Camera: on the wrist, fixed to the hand. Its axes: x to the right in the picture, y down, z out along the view.
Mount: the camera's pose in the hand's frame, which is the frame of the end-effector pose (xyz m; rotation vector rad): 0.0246 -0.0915 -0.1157 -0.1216 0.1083 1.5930
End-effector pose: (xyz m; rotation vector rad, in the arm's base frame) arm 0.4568 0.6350 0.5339 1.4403 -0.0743 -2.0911
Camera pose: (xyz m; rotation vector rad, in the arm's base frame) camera 0.5115 0.7301 0.4323 0.8137 -0.7489 -0.6678
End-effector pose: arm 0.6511 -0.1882 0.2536 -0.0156 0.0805 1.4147
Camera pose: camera 0.7398 -0.1850 0.1332 -0.1557 0.0976 3.0107
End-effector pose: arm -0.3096 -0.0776 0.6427 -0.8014 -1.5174 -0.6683
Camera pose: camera -0.3152 -0.2217 0.6825 -1.6614 -0.3744 0.4069
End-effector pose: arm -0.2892 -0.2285 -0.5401 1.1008 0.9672 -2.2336
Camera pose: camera -0.3073 -0.0841 -0.5747 1.2188 0.0320 -0.7899
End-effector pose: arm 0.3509 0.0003 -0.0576 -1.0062 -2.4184 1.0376
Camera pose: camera 0.3511 0.0314 0.0887 2.5543 1.0200 -0.8886
